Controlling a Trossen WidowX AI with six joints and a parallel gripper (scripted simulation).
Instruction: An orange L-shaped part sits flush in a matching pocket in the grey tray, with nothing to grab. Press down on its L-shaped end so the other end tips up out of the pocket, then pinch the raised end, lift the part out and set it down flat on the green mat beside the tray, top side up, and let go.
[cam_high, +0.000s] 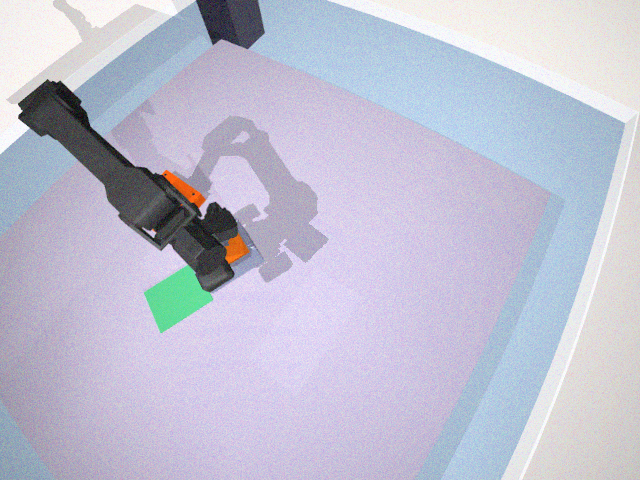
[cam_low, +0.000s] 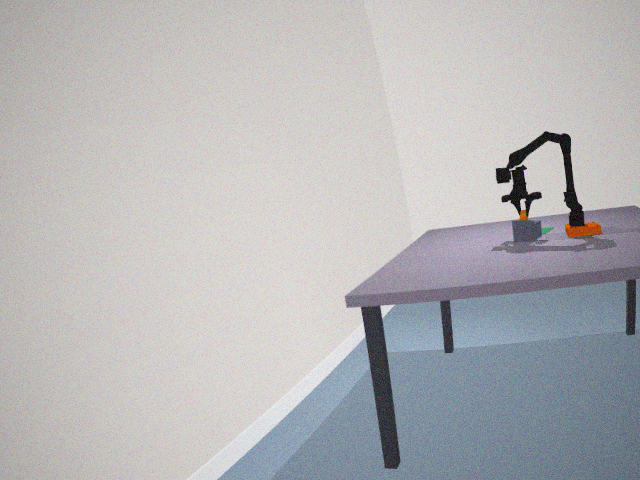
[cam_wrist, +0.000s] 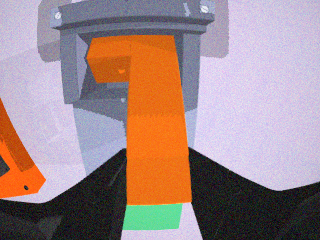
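Now: the green mat 80 mm behind my gripper tip, 120 mm to the right of it and 110 mm below it.
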